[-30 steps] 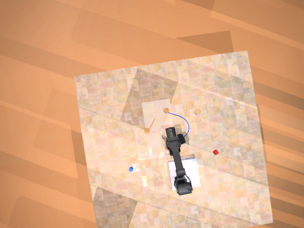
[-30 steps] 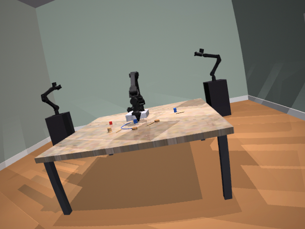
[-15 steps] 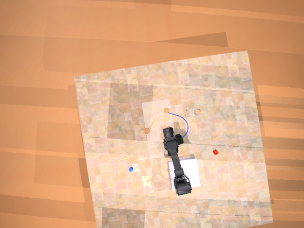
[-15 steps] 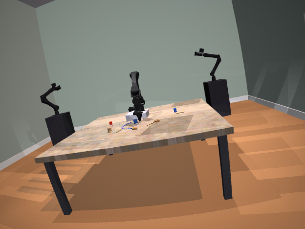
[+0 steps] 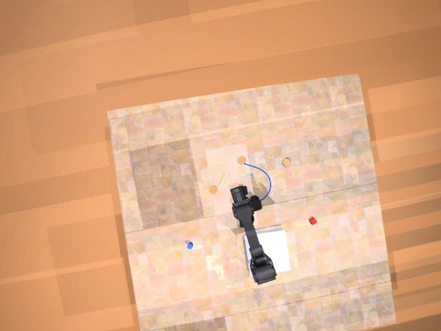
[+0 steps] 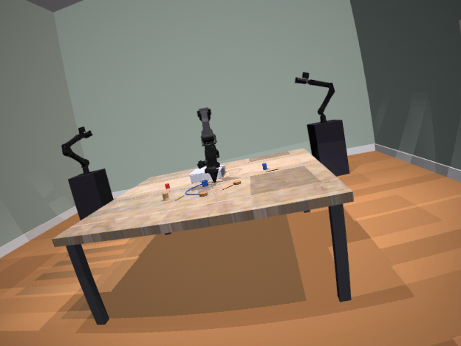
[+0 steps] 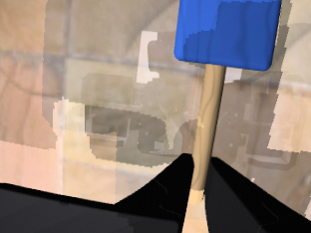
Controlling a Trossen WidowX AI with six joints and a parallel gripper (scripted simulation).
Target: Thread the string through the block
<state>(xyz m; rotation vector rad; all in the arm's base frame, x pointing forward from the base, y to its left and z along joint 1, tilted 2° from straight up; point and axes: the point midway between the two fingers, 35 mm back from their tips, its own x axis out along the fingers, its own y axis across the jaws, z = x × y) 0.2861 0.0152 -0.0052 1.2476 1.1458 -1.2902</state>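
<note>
Right now my gripper tip is 60 mm to the left of the blue cube. Also, from my gripper tip: thin wooden stick 40 mm to the right, 10 mm above; wooden block 250 mm to the right, 150 mm ahead, 10 mm above; blue cylinder 300 mm to the left, 130 mm behind, 10 mm above.
</note>
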